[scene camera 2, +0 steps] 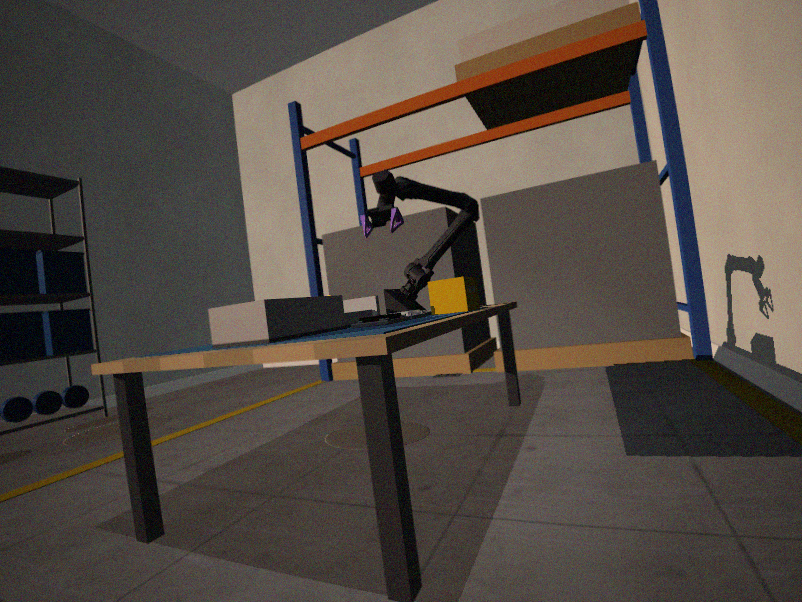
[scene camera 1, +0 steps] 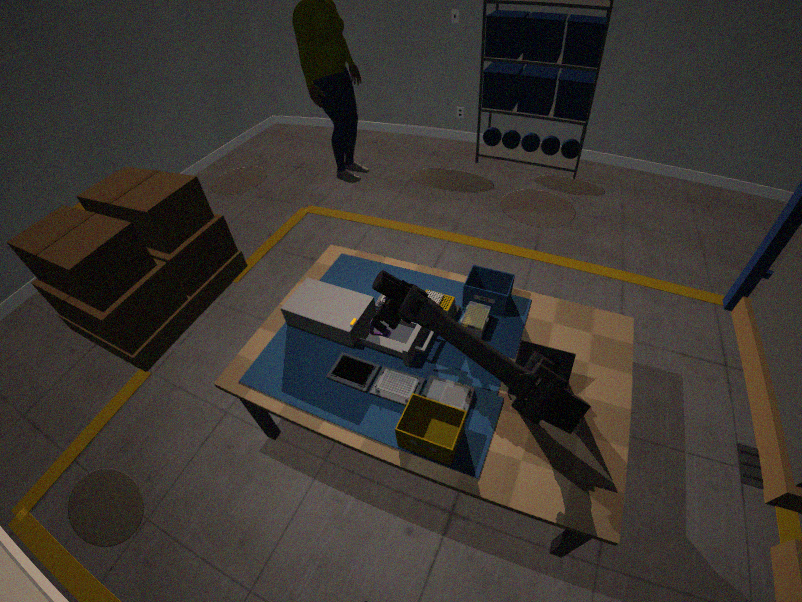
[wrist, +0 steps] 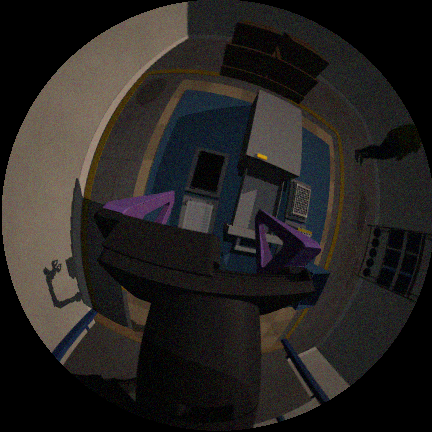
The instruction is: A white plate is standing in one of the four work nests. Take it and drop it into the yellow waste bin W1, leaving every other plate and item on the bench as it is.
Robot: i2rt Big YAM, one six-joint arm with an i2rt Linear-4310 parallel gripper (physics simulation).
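Places are measured from the arm's base along level axes (x left, y back, z up), in centimetres.
Pixels of known places: gripper, between the fingertips: (scene camera 2: 378,234) (scene camera 1: 378,321) (wrist: 216,204); arm's base, origin of its link: (scene camera 2: 404,299).
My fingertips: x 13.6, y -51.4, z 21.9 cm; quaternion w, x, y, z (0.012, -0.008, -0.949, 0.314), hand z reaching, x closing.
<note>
For each thing: its top centre in the pictures, then the offset to it from my fingertips. "spot": a spot on its surface instead.
- white plate, centre of its top: (wrist: 196,221) (scene camera 2: 403,311) (scene camera 1: 397,383) dx +3.3, dy +5.5, dz -26.8 cm
- black plate, centre of its top: (scene camera 2: 381,315) (wrist: 207,169) (scene camera 1: 352,368) dx +2.7, dy -12.0, dz -26.8 cm
- nest with a pale surface, a spot on its surface: (scene camera 1: 448,392) spot: dx +0.9, dy +23.3, dz -27.5 cm
- yellow waste bin, centre of its top: (scene camera 1: 431,420) (scene camera 2: 452,279) dx +17.5, dy +22.6, dz -17.5 cm
- grey instrument, centre of its top: (scene camera 2: 280,300) (wrist: 280,124) (scene camera 1: 326,301) dx -18.0, dy -32.1, dz -18.9 cm
- white rack, centre of its top: (wrist: 301,200) dx -35.6, dy -9.6, dz -26.8 cm
- yellow-and-white rack, centre of its top: (scene camera 1: 436,299) dx -35.1, dy +7.8, dz -21.8 cm
- pale yellow item, centre of its top: (scene camera 1: 475,314) dx -31.7, dy +24.5, dz -22.0 cm
- blue bin, centre of its top: (scene camera 1: 489,279) (wrist: 314,291) dx -47.6, dy +26.1, dz -17.5 cm
A white plate (scene camera 1: 396,384) (wrist: 197,215) stands in the middle of a row of nests on the blue mat. A black plate (scene camera 1: 353,371) (wrist: 209,171) stands on one side of it. A nest with a pale surface (scene camera 1: 448,392) is on the other side, partly behind the yellow bin. The yellow waste bin (scene camera 1: 424,445) (scene camera 2: 448,296) stands near the front edge; its inside looks empty in the first scene view. My gripper (scene camera 1: 380,330) (scene camera 2: 380,231) (wrist: 216,204) is open and empty, high above the bench, pointing down. The wrist view shows the white plate beyond the left finger.
A grey instrument (scene camera 1: 330,309) (scene camera 2: 239,322) (wrist: 275,130) with an extended tray (wrist: 257,200) stands beside the nests. A white rack (wrist: 301,200), a yellow-and-white rack (scene camera 1: 440,300), a pale yellow item (scene camera 1: 476,316) and a blue bin (scene camera 1: 489,285) (wrist: 315,287) stand at the back.
</note>
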